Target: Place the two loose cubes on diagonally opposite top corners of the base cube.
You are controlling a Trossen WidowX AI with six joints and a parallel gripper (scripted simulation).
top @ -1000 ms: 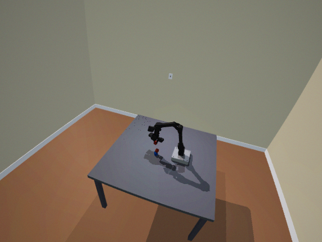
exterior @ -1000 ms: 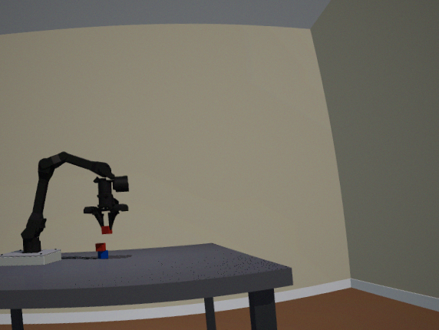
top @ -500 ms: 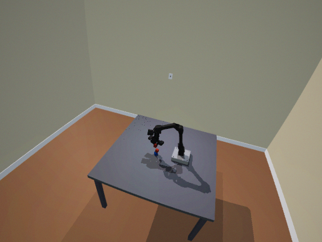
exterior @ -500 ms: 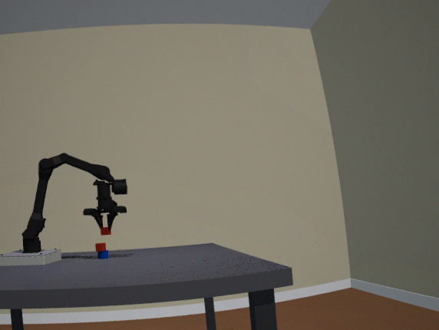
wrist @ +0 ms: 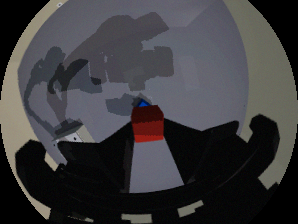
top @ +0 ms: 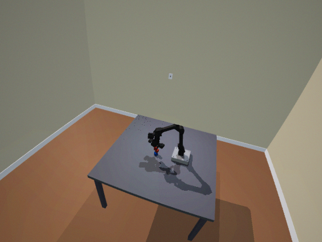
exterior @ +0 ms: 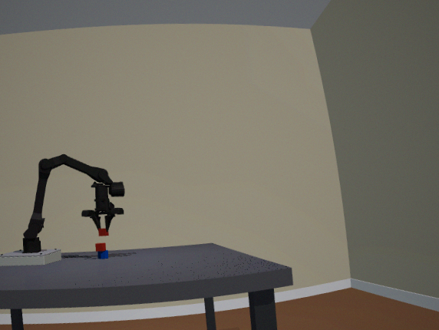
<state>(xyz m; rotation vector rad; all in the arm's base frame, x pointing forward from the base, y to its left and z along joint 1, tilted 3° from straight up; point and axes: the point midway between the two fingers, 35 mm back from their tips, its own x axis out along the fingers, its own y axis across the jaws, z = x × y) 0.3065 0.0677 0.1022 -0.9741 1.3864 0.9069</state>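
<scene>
Right now my gripper tip is 1 cm past the blue base cube, 2 cm to the left of it and 10 cm above it.
</scene>
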